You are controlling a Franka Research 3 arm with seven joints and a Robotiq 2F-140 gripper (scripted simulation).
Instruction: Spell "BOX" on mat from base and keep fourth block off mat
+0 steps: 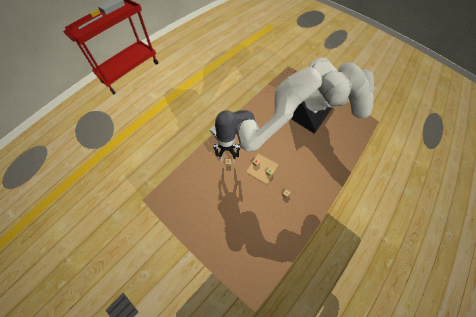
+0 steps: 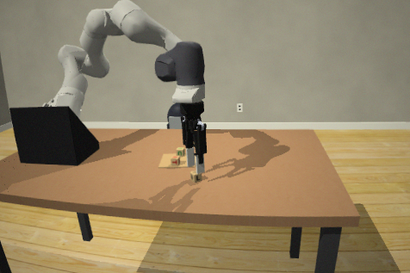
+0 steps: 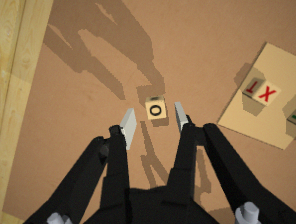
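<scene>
Now: hand 6 cm above the O block. Also, from my hand: tan mat: 13 cm behind, 15 cm to the left, 7 cm below.
</scene>
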